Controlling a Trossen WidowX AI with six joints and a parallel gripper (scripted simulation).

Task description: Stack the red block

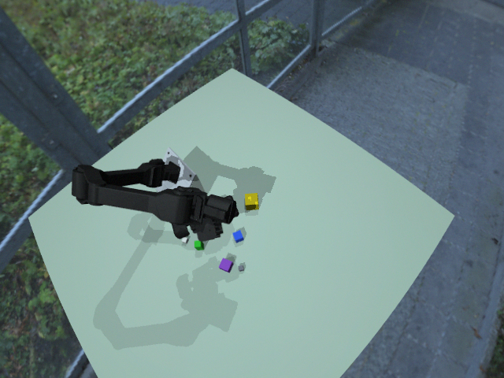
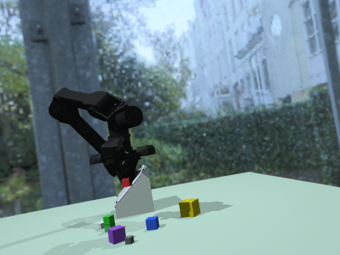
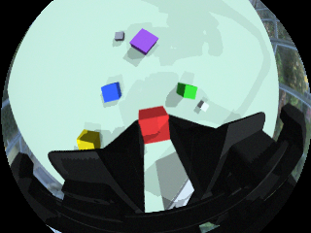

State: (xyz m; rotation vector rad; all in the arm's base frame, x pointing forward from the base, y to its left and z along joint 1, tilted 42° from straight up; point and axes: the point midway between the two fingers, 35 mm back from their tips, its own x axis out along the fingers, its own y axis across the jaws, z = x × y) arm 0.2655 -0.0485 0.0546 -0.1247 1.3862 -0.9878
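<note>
The white cube lies 100 mm behind my gripper tip, 80 mm to the right of it and 120 mm below it. From my gripper tip the other things lie so: red block (right at my gripper tip); then blue cube (50 mm ahead, 50 mm to the left, 110 mm below); then purple cube (80 mm ahead, 60 mm to the right, 110 mm below).
</note>
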